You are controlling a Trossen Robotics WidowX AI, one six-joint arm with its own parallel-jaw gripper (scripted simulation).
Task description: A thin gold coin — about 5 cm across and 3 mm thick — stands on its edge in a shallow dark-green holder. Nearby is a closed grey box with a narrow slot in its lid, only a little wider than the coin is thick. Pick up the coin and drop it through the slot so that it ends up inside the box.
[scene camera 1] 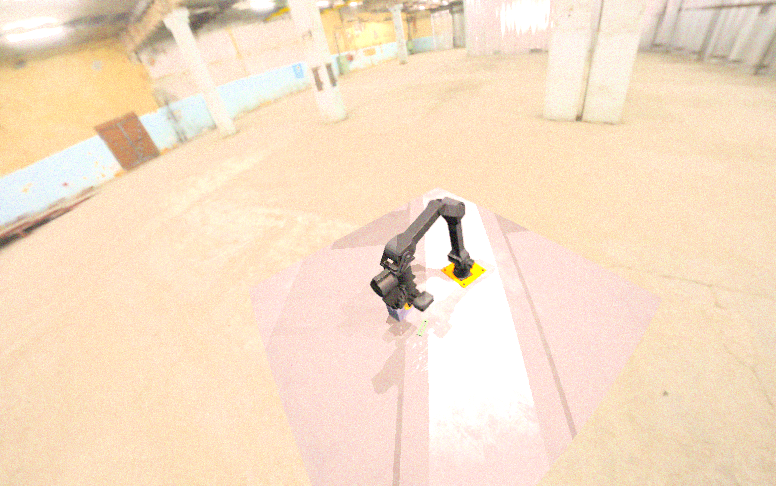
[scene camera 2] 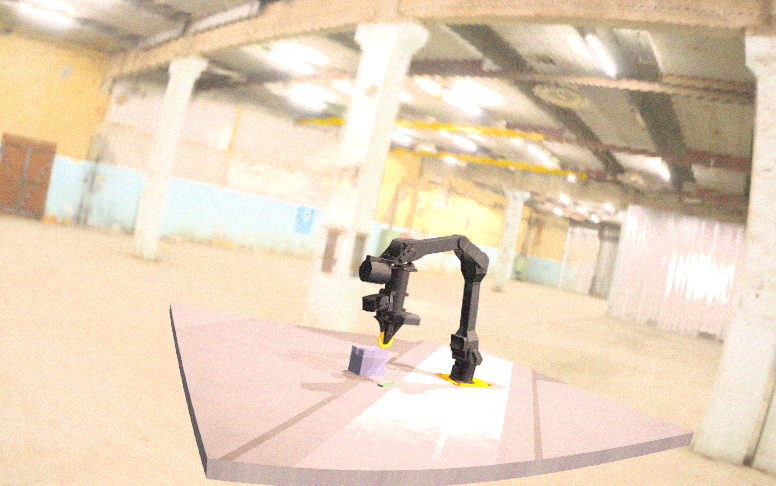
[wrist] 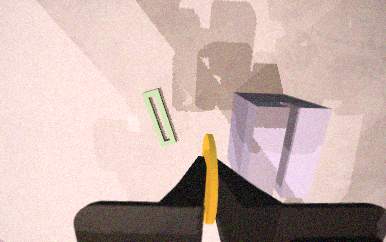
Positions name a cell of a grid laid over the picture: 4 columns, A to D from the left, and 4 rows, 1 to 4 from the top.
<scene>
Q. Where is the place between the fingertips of my gripper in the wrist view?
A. C3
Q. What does my gripper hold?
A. A gold coin.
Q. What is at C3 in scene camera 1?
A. My gripper.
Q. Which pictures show my gripper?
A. Scene camera 1, scene camera 2 and the wrist view: all of them.
</scene>
